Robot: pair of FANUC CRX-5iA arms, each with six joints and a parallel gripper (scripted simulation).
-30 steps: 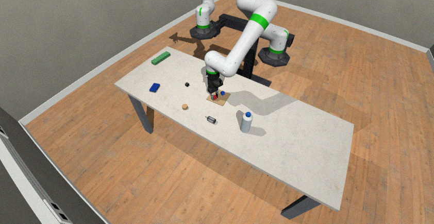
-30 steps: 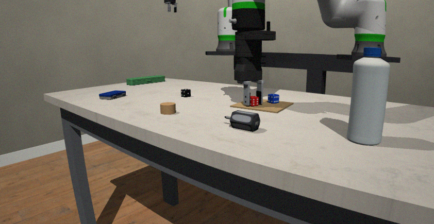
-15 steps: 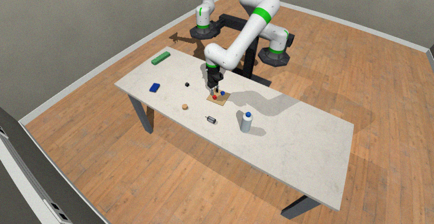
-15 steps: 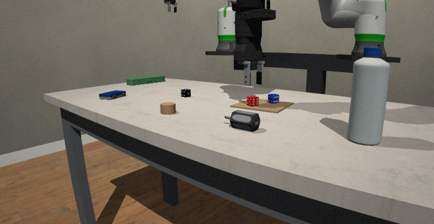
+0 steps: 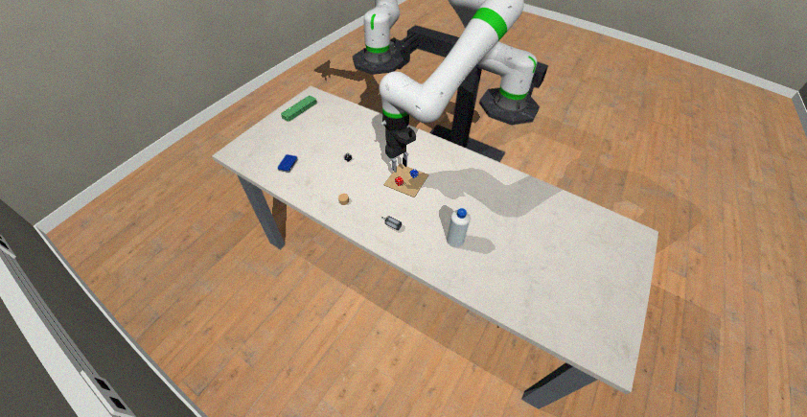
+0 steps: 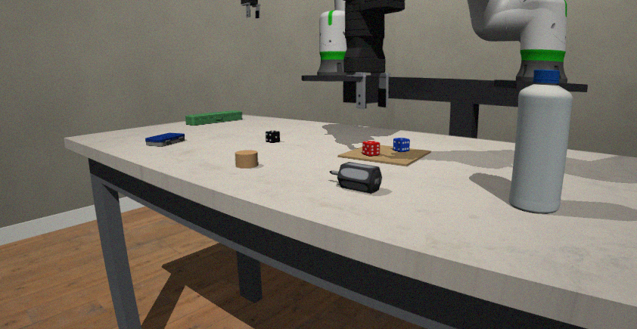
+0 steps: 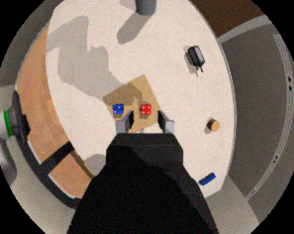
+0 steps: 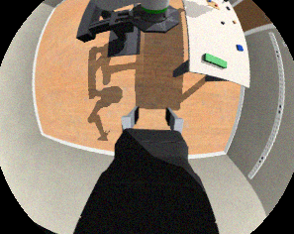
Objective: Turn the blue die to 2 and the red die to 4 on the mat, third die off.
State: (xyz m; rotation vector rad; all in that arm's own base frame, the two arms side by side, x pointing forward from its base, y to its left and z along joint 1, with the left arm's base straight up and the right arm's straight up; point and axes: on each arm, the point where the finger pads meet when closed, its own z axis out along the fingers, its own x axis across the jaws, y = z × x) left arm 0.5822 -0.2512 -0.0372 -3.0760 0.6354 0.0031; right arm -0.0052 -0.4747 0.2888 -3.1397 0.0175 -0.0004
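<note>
My left hand is 10 cm above the red die. Round my left hand: tan mat 11 cm below, 4 cm behind, 1 cm to the left; then dark screwdriver-like tool 19 cm ahead, 10 cm below, 8 cm to the left; then blue die 10 cm below, 7 cm behind, 3 cm to the left.
</note>
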